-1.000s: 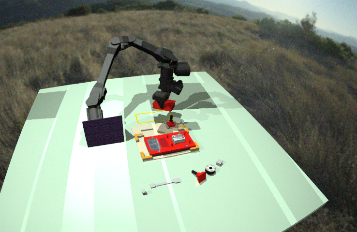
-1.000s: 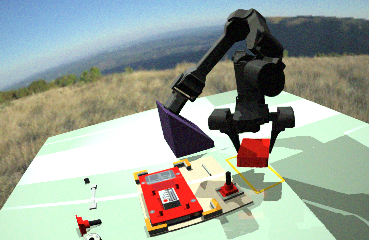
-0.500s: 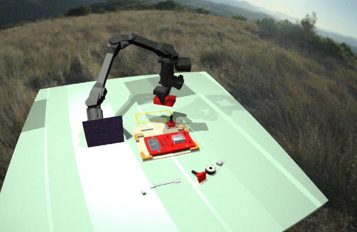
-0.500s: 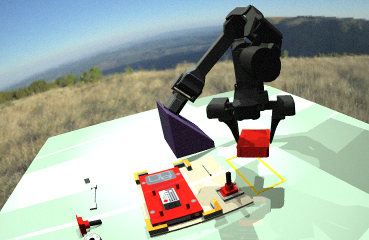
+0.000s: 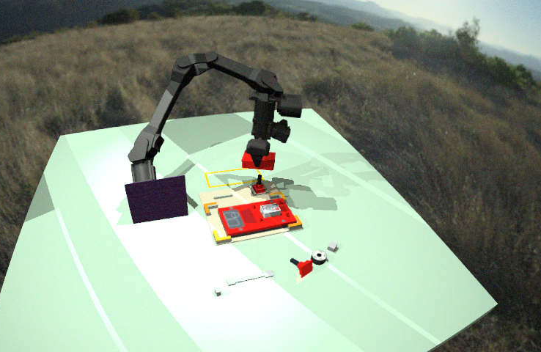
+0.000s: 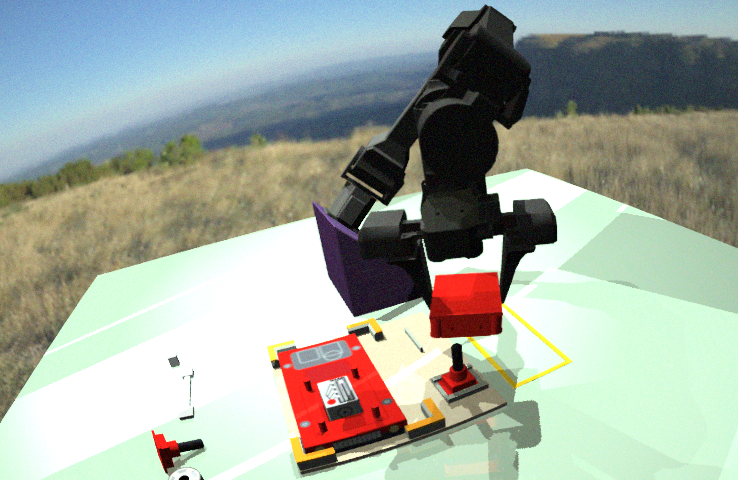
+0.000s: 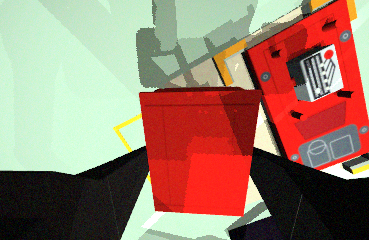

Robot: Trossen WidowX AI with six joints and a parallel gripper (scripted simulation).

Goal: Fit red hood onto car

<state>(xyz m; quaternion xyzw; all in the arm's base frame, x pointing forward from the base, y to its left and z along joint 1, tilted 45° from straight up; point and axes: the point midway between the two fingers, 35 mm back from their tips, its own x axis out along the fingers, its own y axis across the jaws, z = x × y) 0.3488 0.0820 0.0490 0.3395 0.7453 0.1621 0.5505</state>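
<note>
The grey engine block is 140 mm to the right of my gripper tip, 80 mm below it and 10 mm ahead of it. The rest, counted from my gripper tip: red hood: 10 mm above; wheel: 330 mm to the right, 100 mm below, 100 mm ahead; beige jig: 120 mm to the right, 90 mm below, 40 mm behind.
</note>
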